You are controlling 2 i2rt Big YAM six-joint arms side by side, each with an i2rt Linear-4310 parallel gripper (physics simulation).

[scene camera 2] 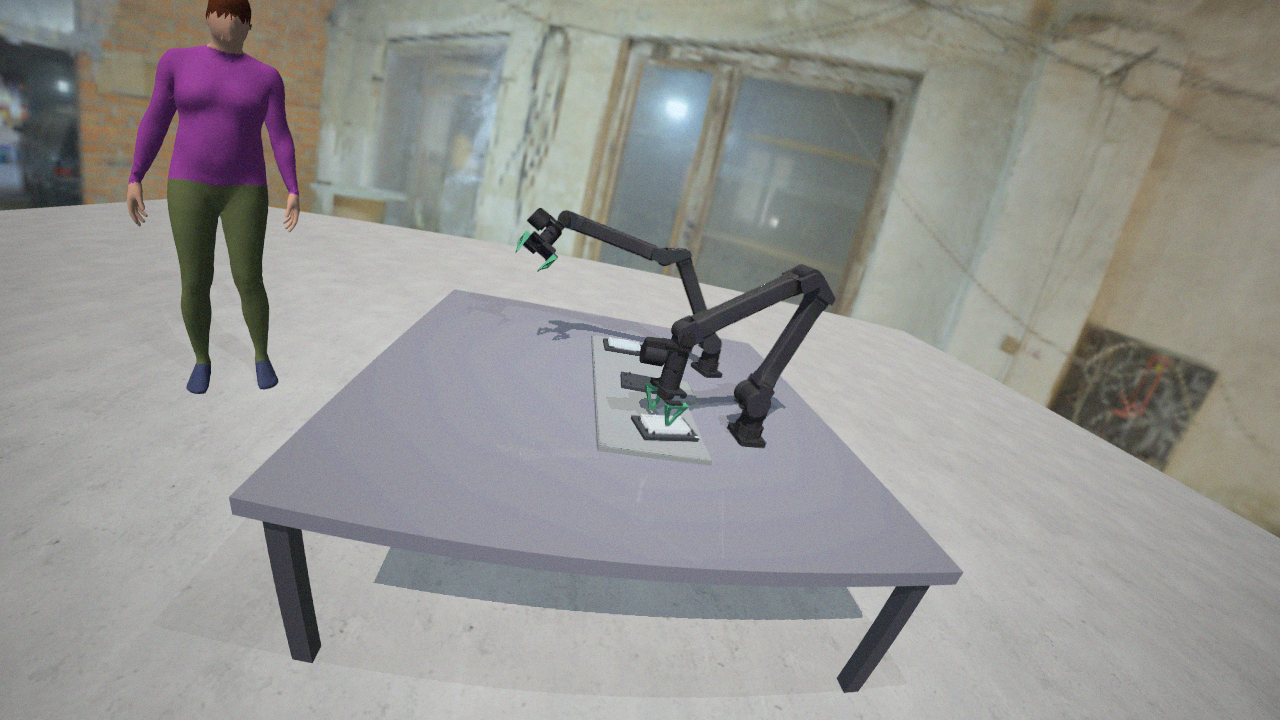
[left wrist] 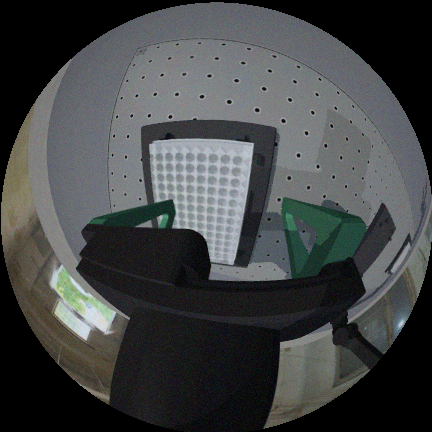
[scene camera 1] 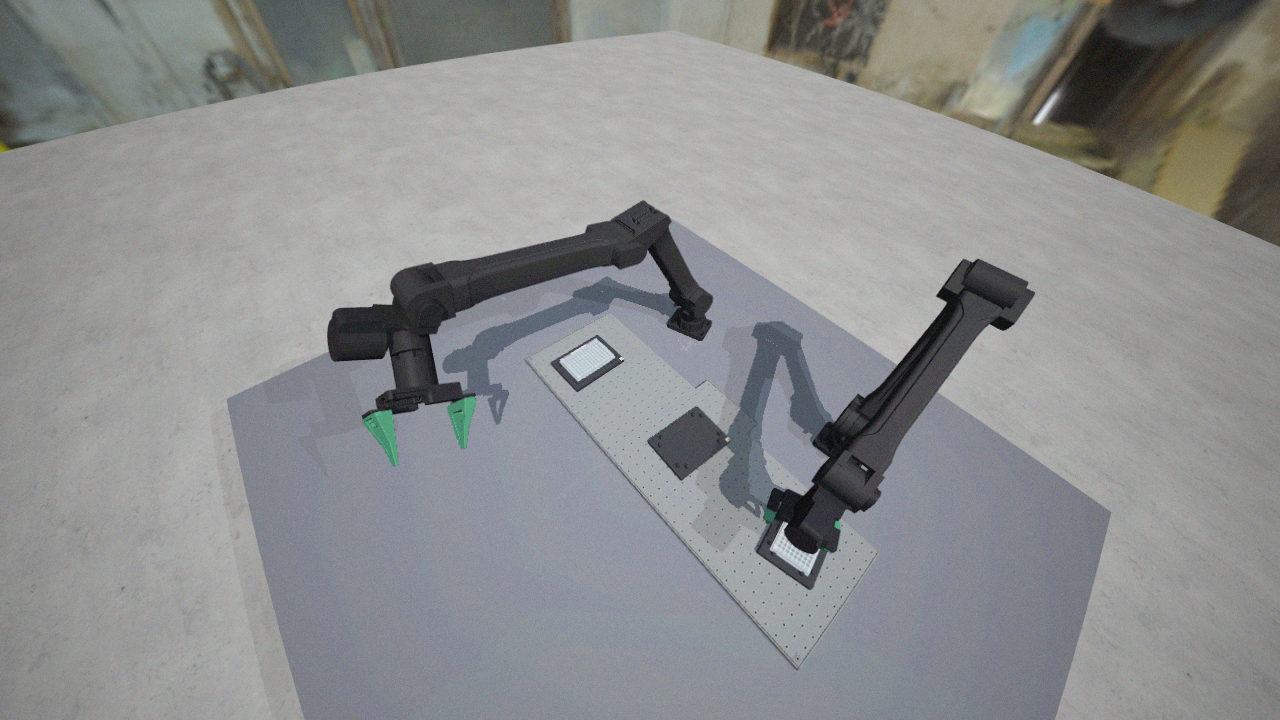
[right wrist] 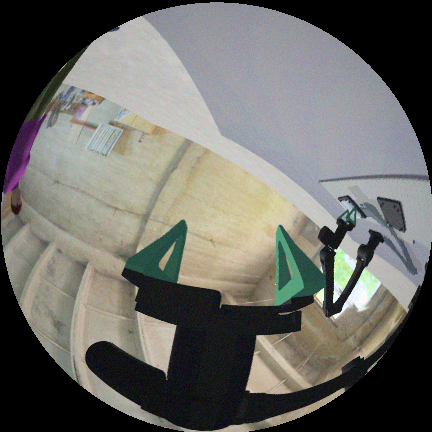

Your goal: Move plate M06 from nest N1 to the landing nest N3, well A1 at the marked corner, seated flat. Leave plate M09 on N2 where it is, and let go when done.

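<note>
A white well plate (scene camera 1: 791, 557) (scene camera 2: 660, 427) (left wrist: 200, 186) lies in a dark nest (scene camera 1: 767, 553) (left wrist: 210, 128) at the near end of the board. Another white plate (scene camera 1: 588, 358) (scene camera 2: 622, 343) lies in the far nest. No labels are readable, so I cannot tell which plate is M06. The empty dark nest (scene camera 1: 687, 441) (scene camera 2: 634, 381) (left wrist: 378, 235) (right wrist: 391, 213) between them has a small white mark at one corner. My left gripper (scene camera 1: 803, 523) (scene camera 2: 660, 417) (left wrist: 226, 204) is open, low above the near plate, holding nothing. My right gripper (scene camera 1: 428, 454) (scene camera 2: 528, 259) (right wrist: 230, 225) is open and empty, raised away from the board.
The nests sit on a perforated light board (scene camera 1: 787, 626) (scene camera 2: 613, 425) on the grey table (scene camera 1: 501, 608) (scene camera 2: 465, 465). The right arm (scene camera 1: 537, 264) reaches across behind the far plate. A person (scene camera 2: 219, 116) stands beyond the table at the left of scene camera 2.
</note>
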